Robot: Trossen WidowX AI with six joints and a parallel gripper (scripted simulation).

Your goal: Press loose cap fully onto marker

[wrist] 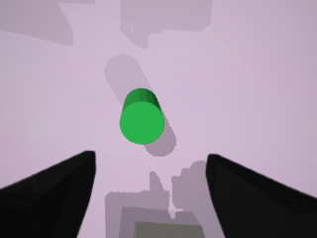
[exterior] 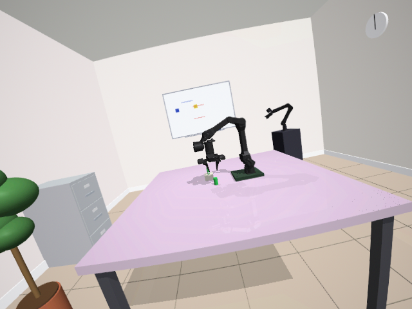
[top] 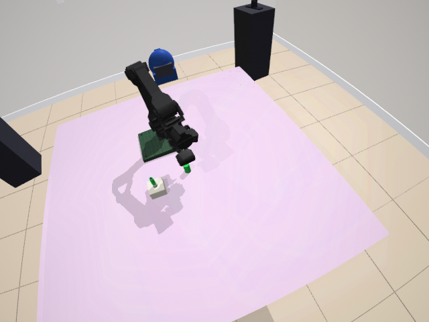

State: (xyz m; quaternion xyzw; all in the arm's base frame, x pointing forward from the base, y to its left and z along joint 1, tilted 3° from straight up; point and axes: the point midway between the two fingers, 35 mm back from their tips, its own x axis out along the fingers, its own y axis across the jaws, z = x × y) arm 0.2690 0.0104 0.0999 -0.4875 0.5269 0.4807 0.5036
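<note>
My gripper tip is now 70 mm above the green cap. Also, from my gripper tip: green marker 10 mm ahead, 150 mm to the right, 20 mm below; holder block 10 mm ahead, 150 mm to the right, 80 mm below.
</note>
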